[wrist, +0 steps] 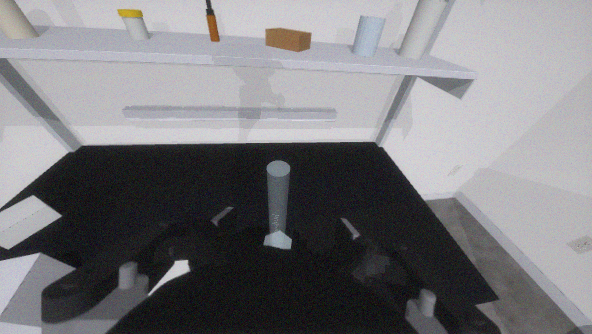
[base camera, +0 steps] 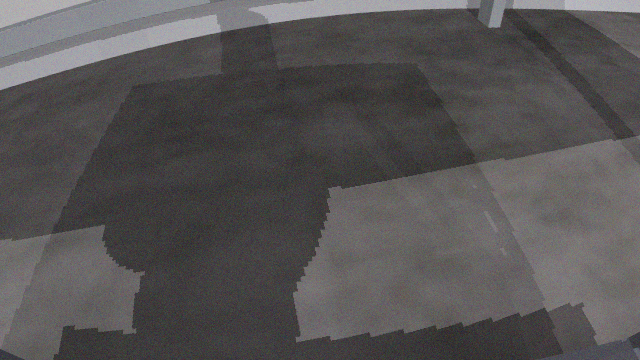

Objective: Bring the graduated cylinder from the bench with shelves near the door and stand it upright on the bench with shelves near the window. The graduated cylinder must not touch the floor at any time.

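Frame: origin at the arm's base, x back, y down, z right, level; centimetres.
Seen in the pictures: gripper, fingertip midpoint: (wrist: 286, 223).
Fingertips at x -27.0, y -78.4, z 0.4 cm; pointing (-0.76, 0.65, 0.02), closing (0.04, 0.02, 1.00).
Observation:
Pixels of each thing's top centre, then the offset from my fingertips to it. "*": a spot on its surface instead. Level surfaces: height alone.
- graduated cylinder at its top centre: (wrist: 278, 168) dx -15.5, dy +8.4, dz -2.0 cm
- black bench top at its surface level: dy +41.8 cm
- yellow-capped jar at a spot on its surface: (wrist: 136, 26) * dx -48.2, dy -6.7, dz -41.3 cm
- orange bottle at a spot on its surface: (wrist: 213, 27) * dx -53.9, dy -7.2, dz -23.7 cm
- brown box at a spot on its surface: (wrist: 288, 39) * dx -51.4, dy -6.4, dz -2.6 cm
- light blue cylinder at a spot on its surface: (wrist: 369, 36) * dx -53.2, dy -8.7, dz +19.8 cm
- bench leg at a spot on its surface: (base camera: 494, 14) * dx -68.7, dy +114.1, dz +46.5 cm
The graduated cylinder (wrist: 278, 200), a pale translucent tube with a hexagonal foot, stands upright on the black bench top (wrist: 150, 175) in the middle of the wrist view. My gripper (wrist: 286, 223) is open, with one fingertip to the left and one to the right of the cylinder's lower part in that view. Whether the cylinder is fully between the fingertips or a little beyond them I cannot tell. The cylinder and the gripper do not show in the base camera view.
A shelf (wrist: 200, 56) above the bench holds a yellow-capped jar (wrist: 136, 26), an orange bottle (wrist: 213, 27), a brown box (wrist: 288, 39) and a light blue cylinder (wrist: 369, 36). White boxes (wrist: 27, 220) are at the left. A bench leg (base camera: 494, 14) stands at the base view's top.

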